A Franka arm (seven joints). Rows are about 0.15 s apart.
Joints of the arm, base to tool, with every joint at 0 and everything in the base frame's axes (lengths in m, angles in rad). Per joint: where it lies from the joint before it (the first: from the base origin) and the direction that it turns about. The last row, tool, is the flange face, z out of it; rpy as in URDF.
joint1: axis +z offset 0 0 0.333
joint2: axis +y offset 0 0 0
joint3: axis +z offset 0 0 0.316
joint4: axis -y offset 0.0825 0 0
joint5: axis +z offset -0.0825 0 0.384
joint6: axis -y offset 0 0 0
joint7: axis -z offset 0.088 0 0
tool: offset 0 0 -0.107 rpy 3.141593 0 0
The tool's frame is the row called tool.
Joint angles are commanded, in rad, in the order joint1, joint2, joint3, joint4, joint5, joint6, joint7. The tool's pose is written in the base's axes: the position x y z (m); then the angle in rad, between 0 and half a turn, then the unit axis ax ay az. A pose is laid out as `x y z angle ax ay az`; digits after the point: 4 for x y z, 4 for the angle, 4 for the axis.
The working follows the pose.
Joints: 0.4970 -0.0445 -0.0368 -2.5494 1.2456 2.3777 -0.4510
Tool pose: 0.3920 0.2055 0.2796 2.3699 -0.9972 0.0474 0.0580
Where each joint sits with the arm in this pose, in the base's axes (m; each line is computed from the numbers above, not from the rounded line before):
joint1: 0.0000 0.0000 0.3330
joint2: 0.0000 0.0000 0.3330
joint3: -0.0124 -0.0067 0.6487
joint4: 0.0615 0.0299 0.6524
joint5: 0.3253 0.1611 0.3926
joint6: 0.3253 0.1611 0.3926
joint7: 0.3990 0.1306 0.3557
the tool: 0.3920 0.2055 0.2796

